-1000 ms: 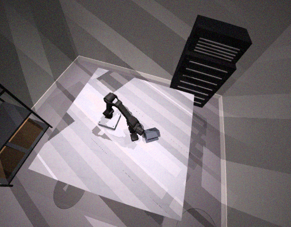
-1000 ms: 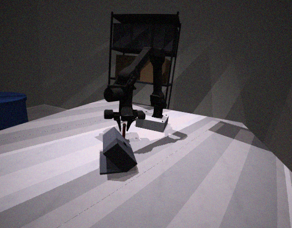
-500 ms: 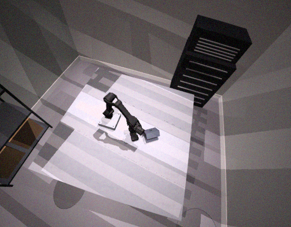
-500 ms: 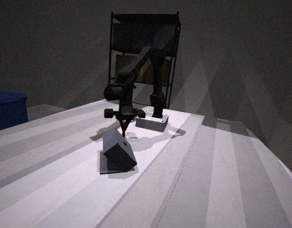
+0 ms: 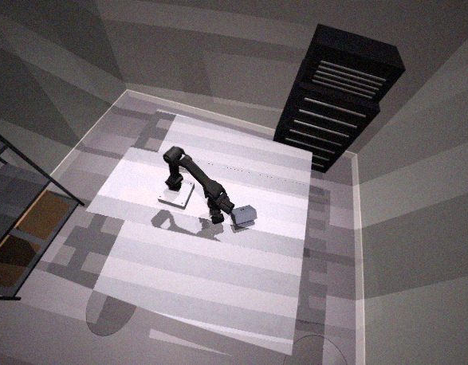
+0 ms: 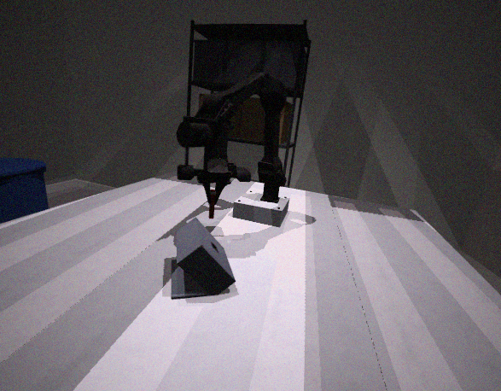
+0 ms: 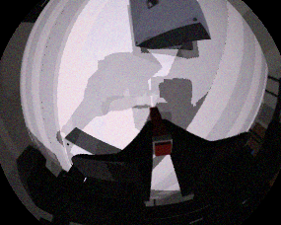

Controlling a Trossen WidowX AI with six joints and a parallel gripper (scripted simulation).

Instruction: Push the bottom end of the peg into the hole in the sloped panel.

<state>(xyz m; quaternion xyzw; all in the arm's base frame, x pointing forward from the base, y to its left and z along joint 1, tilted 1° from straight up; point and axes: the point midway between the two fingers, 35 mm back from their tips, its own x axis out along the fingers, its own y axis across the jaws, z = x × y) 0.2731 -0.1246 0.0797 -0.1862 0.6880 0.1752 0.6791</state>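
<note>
Right now my gripper tip is 17 cm short of the dark sloped panel block, 5 cm to the right of it and 5 cm above it. Round my gripper tip: red peg (2 cm above).
</note>
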